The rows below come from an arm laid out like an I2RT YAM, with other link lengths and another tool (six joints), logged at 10 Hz.
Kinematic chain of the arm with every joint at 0, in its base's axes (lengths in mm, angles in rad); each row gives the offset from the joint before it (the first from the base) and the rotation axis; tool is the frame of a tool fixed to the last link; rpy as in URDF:
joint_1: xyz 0 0 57.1 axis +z
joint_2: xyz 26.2 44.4 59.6 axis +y
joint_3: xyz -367 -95.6 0 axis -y
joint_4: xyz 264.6 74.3 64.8 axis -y
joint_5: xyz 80.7 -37 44.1 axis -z
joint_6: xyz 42.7 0 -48.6 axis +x
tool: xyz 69 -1 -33 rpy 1.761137 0.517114 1.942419
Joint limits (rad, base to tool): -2.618..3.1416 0..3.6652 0..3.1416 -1.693..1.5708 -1.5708..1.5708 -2.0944..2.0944
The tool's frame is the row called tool.
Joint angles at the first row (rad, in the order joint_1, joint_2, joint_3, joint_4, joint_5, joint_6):
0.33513, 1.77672, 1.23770, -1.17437, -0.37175, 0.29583
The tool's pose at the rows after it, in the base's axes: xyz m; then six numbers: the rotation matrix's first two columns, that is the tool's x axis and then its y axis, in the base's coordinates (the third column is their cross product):
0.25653, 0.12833, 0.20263, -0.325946, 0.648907, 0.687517, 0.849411, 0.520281, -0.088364
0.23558, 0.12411, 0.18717, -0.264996, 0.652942, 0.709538, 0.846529, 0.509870, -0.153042
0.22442, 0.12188, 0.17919, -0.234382, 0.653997, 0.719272, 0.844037, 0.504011, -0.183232
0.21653, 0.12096, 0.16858, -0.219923, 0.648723, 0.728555, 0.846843, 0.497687, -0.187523
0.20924, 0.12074, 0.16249, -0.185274, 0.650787, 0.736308, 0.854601, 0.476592, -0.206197
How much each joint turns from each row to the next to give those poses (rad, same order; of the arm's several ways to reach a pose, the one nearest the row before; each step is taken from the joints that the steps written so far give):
-0.00726, 0.00076, -0.09080, 0.04577, -0.03814, 0.01106
-0.00001, 0.00039, -0.08887, 0.02021, -0.02594, 0.00724
0.00002, 0.00001, -0.04807, 0.01566, -0.01412, 0.00383
-0.00002, -0.00001, -0.05151, 0.04692, -0.01564, 0.00609
-0.00111, -0.00038, -0.03778, 0.02596, -0.01870, 0.02254

